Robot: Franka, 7 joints.
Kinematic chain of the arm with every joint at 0, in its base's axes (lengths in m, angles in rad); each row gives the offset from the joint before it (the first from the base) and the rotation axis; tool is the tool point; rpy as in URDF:
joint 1: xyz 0 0 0.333 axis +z
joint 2: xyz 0 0 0 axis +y
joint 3: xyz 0 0 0.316 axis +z
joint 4: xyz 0.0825 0 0 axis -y
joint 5: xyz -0.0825 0 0.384 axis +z
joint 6: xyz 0 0 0 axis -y
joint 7: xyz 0.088 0 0 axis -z
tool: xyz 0 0 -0.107 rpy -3.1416 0 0
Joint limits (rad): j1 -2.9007..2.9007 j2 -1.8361..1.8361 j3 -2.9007..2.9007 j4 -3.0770..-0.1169 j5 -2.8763..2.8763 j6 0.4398..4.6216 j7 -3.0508..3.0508
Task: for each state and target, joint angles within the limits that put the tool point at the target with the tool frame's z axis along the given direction. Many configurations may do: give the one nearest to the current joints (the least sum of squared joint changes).
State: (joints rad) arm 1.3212 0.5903 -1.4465 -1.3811 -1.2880 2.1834 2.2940
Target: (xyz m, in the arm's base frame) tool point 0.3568 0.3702 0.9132 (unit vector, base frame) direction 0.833 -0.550 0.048
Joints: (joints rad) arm 2.1346 0.3550 -1.6025 -1.0897 -1.0935 1.8364 2.2940
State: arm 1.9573 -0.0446 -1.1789 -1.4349 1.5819 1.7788 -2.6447
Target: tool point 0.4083 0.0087 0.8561 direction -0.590 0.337 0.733
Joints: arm 1.5984 -0.8469 -1.0104 -1.7299 1.7798 1.4610 -2.6447
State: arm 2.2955 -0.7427 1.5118 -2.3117 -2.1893 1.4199 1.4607
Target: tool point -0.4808 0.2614 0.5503 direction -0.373 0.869 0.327
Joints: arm 1.7910 -0.2449 0.8390 -2.1369 -2.2533 2.2307 1.4607
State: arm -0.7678 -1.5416 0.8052 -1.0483 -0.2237 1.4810 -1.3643
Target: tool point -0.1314 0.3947 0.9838 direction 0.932 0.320 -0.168
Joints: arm -0.3732 -0.8232 0.7809 -0.7932 0.1815 1.6203 -1.3643
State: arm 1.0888 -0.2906 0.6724 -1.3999 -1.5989 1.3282 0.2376
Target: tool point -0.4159 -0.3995 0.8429 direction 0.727 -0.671 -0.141
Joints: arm 0.7972 -1.2424 0.4899 -0.7661 -1.9919 1.1030 0.2376
